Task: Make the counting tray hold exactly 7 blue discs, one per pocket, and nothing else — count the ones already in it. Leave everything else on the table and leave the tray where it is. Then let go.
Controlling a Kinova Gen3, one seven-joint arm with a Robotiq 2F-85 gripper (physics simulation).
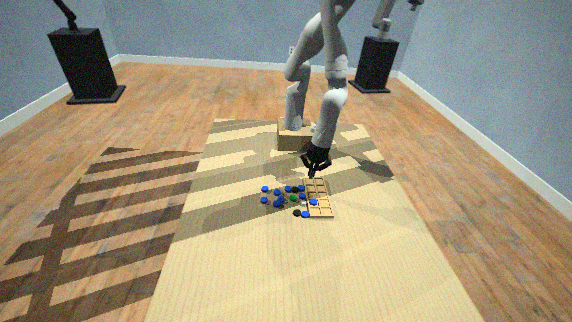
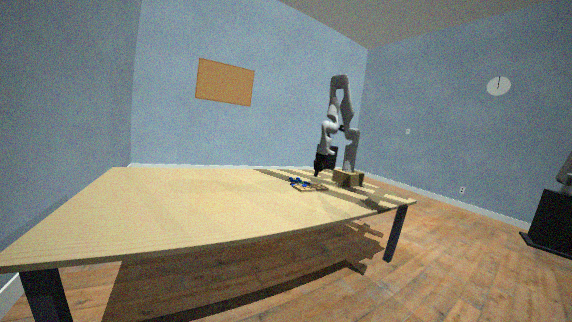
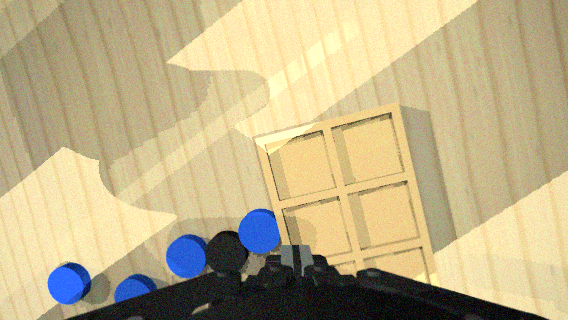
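The wooden counting tray [image 1: 323,216] [image 2: 315,188] [image 3: 428,179] lies on the table with two columns of pockets. One blue disc [image 1: 313,201] sits in a left-column pocket; the other pockets I can see are empty. Several blue discs lie loose left of the tray, among them one [image 1: 301,188] [image 3: 258,230] close against the tray's far left side and another [image 1: 288,188] [image 3: 186,255] beyond a black disc [image 1: 295,189] [image 3: 226,250]. My gripper [image 1: 311,175] [image 2: 316,172] [image 3: 295,264] is shut and empty, hanging just above the tray's far left corner.
A green disc [image 1: 293,197], a second black disc [image 1: 296,212] and a small white piece [image 1: 302,204] lie among the loose discs. The arm's wooden base block [image 1: 290,140] [image 2: 348,177] stands behind the tray. Striped shadows cross the table.
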